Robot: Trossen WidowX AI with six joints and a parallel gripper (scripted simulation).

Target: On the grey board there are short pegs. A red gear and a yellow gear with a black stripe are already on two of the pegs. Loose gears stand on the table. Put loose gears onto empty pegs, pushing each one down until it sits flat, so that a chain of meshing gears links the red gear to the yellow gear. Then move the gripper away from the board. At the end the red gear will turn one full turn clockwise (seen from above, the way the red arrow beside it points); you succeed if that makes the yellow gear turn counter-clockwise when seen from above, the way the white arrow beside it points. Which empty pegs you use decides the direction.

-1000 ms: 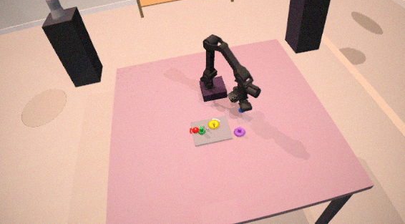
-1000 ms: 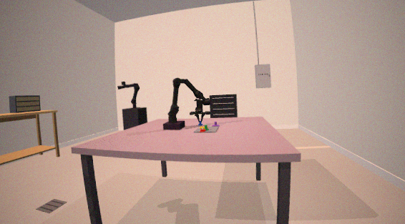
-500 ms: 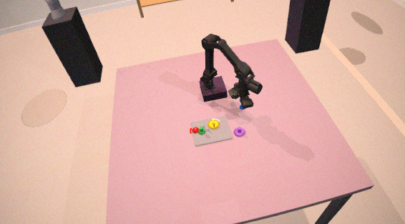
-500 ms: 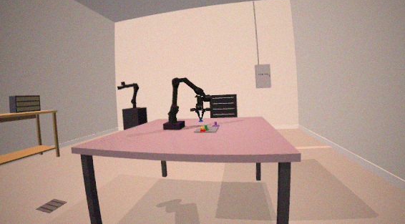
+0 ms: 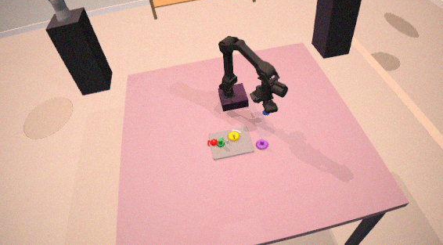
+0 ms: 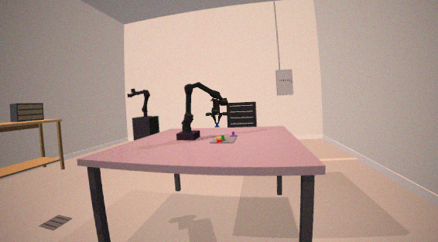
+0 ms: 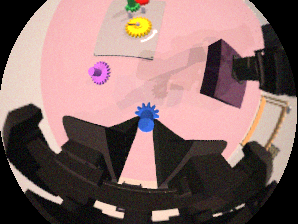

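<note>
My gripper tip is 27 cm to the left of the green gear, 9 cm short of it and 8 cm above it. From my gripper tip the other things lie so: yellow gear: 19 cm to the right, 8 cm below, 6 cm ahead; then purple gear: 14 cm ahead, 8 cm below, 6 cm to the right; then blue gear: 1 cm below.
</note>
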